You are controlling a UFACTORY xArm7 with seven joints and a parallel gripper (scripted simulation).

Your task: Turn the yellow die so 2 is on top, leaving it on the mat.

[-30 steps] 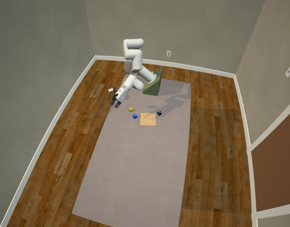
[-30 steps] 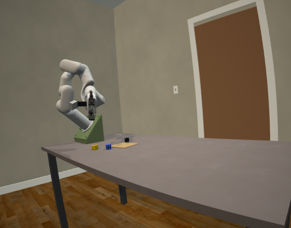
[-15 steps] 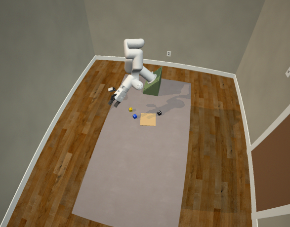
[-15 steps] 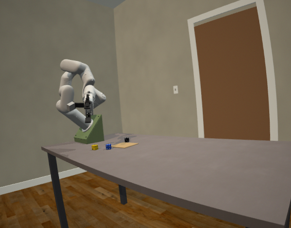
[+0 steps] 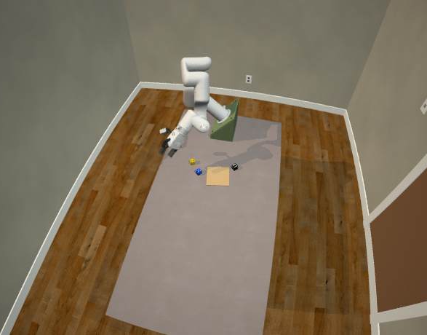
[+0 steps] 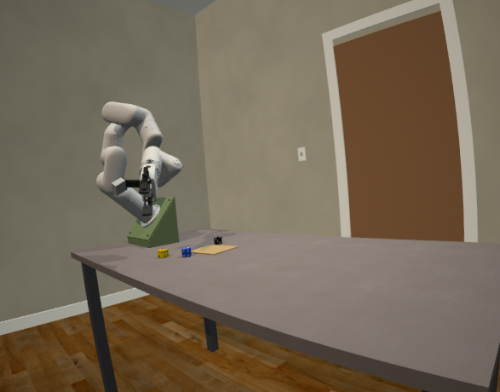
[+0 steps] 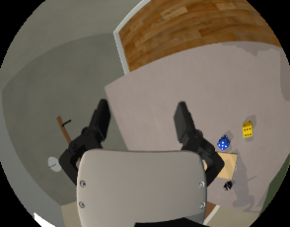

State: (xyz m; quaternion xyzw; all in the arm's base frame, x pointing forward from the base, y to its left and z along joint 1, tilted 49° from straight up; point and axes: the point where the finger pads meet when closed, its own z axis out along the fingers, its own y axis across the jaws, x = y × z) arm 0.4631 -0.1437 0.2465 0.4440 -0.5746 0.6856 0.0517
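My gripper is now 120 mm past the yellow die, 120 mm to the right of it and 200 mm above it. Also, from my hand: blue die (50 mm behind, 170 mm to the left, 200 mm below); then black die (120 mm behind, 390 mm to the left, 200 mm below); then tan mat (40 mm behind, 300 mm to the left, 210 mm below).
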